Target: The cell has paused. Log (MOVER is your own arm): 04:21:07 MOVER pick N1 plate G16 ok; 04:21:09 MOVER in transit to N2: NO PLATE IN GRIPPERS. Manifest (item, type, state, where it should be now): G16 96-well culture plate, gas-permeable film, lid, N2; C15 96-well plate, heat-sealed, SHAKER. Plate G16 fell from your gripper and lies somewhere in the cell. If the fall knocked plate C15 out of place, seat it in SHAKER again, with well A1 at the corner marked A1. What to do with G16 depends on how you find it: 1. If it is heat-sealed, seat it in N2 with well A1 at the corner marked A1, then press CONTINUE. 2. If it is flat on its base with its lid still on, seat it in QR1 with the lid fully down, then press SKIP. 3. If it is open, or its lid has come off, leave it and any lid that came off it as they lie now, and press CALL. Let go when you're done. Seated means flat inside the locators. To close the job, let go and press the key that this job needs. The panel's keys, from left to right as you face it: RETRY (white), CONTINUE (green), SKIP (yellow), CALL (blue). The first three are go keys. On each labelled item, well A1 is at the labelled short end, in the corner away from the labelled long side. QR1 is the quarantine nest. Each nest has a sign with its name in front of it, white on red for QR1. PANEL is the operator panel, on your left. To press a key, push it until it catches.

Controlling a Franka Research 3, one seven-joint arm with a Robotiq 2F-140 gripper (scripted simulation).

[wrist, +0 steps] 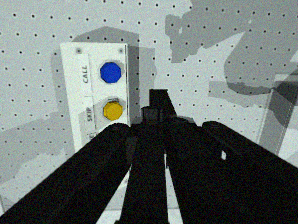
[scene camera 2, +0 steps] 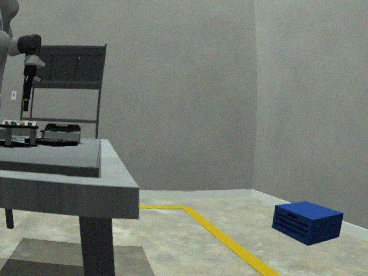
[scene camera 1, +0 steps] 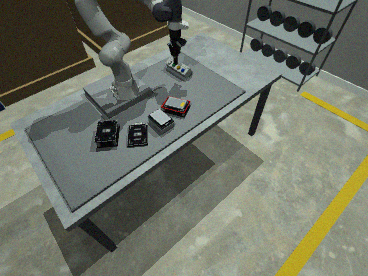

Observation:
The pictures show: my gripper and an operator panel.

